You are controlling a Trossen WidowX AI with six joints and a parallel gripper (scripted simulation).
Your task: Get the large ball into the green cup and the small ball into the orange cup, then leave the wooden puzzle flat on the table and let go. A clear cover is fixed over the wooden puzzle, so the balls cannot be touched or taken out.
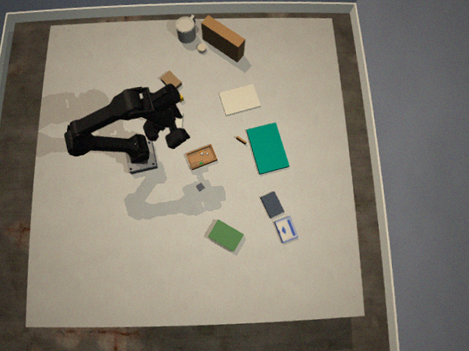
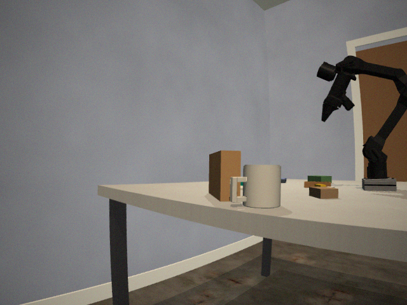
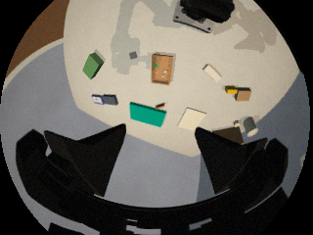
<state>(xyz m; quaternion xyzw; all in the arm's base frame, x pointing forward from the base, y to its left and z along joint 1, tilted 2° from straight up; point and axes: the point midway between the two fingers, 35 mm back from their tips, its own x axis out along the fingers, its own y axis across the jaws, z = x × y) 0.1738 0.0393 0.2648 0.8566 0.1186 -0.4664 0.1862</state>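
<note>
The wooden puzzle is 6 cm ahead of my hand, 3 cm to the right of it and 29 cm below it. Round my hand: yellow block 6 cm behind, 23 cm to the left, 28 cm below; then small tan block 9 cm behind, 30 cm to the left, 29 cm below; then grey square 6 cm ahead, 15 cm to the right, 30 cm below.
</note>
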